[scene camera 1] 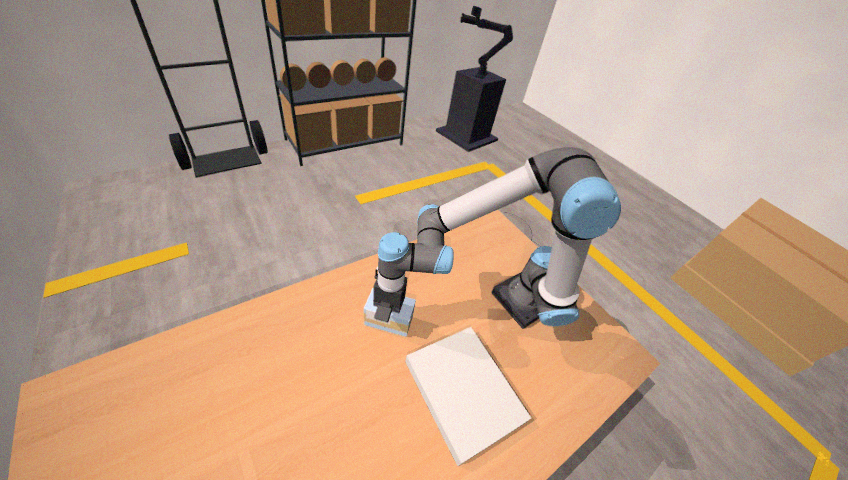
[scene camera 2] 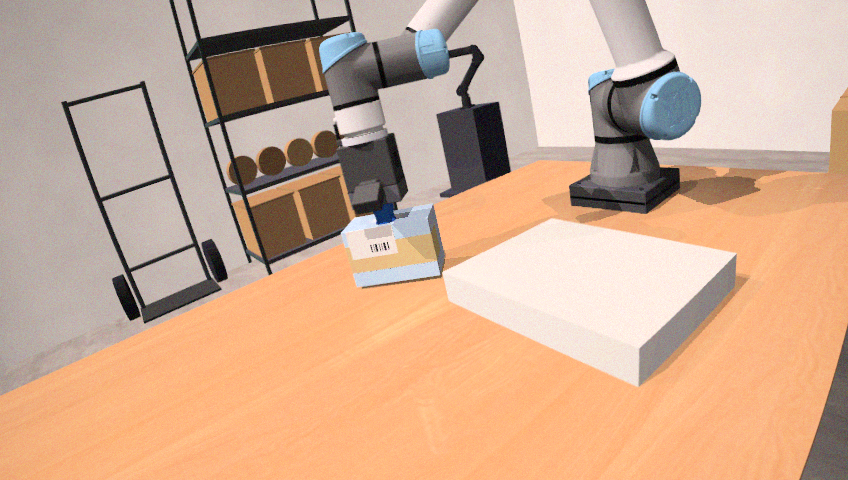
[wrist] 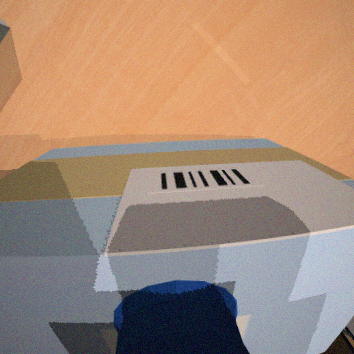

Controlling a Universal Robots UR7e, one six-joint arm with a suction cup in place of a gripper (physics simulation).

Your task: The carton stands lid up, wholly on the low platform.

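Places are measured from the arm's base along level axes (x down, y right, z back), in metres.
Pixels of known places: end effector, tool point: (scene camera 2: 388, 227) (wrist: 172, 284); arm's base, origin of the base link: (scene camera 1: 527, 294) (scene camera 2: 624, 176).
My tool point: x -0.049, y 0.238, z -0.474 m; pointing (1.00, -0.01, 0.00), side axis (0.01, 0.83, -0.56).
For each thing: its top centre in the pictures, then the offset to it from my tool point. Level surfaces: height alone.
- carton, middle of its top: (wrist: 175, 346) (scene camera 2: 388, 217) (scene camera 1: 390, 304) dy +0.007, dx -0.013, dz +0.012 m
- low platform, middle of its top: (scene camera 2: 583, 263) (scene camera 1: 467, 386) dy -0.323, dx +0.047, dz +0.043 m
- wooden table, its level: dx +0.094 m
The carton (scene camera 1: 392, 325) (scene camera 2: 410, 255) (wrist: 95, 180) is pale blue with a tan band and a white barcode label on one side. It stands upright on the table, off the platform and close to its near-left corner in the scene camera 2 view. The low platform (scene camera 1: 470, 392) (scene camera 2: 595, 273) is a flat white slab with nothing on it. My gripper (scene camera 1: 387, 304) (scene camera 2: 385, 215) (wrist: 177, 300) points down, its blue suction cup pressed on the carton's top face and holding it. The cup hides part of that face in the wrist view.
The wooden table (scene camera 1: 238, 380) (scene camera 2: 267, 380) carries the arm's base (scene camera 1: 517, 300) (scene camera 2: 624, 190) behind the platform. A shelf rack (scene camera 1: 345, 36), a hand truck (scene camera 1: 226, 160) and a dark pedestal (scene camera 1: 476, 107) stand beyond the table. A large brown box (scene camera 1: 767, 285) is at the right.
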